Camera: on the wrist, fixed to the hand. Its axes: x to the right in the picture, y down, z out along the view.
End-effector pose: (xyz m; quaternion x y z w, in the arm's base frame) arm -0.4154 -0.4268 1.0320 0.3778 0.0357 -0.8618 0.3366
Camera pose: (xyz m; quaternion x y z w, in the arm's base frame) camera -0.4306 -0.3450 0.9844 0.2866 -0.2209 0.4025 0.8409
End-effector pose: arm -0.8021 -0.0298 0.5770 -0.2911 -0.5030 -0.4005 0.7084
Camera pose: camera -0.8490 -0.1107 0.5561 -0.4044 0.4861 0.5525 0.5430
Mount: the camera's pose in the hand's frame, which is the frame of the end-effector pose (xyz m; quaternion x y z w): -0.0057 -0.0814 -0.0502 -0.0452 0.2947 0.9538 0.0366
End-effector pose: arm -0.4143 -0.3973 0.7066 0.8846 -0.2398 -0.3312 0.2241
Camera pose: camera -0.3608 -0.3182 0.6983 -0.1089 -0.7715 0.4515 0.4348
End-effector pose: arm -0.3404 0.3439 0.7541 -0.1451 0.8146 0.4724 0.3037
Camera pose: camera -0.3113 0.2589 0.7208 -0.6187 -0.2364 -0.3010 0.6861
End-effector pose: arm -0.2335 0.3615 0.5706 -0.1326 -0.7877 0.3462 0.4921
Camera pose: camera -0.1765 0.3202 0.6356 0.8804 -0.2270 -0.4073 0.0861
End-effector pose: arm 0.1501 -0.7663 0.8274 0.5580 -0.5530 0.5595 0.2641
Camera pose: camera 0.2091 -0.6983 0.8603 0.6839 0.4999 -0.4118 0.3358
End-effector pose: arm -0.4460 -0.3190 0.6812 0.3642 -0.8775 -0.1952 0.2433
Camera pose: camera -0.3696 -0.3767 0.6777 -0.7771 -0.2990 0.2926 0.4702
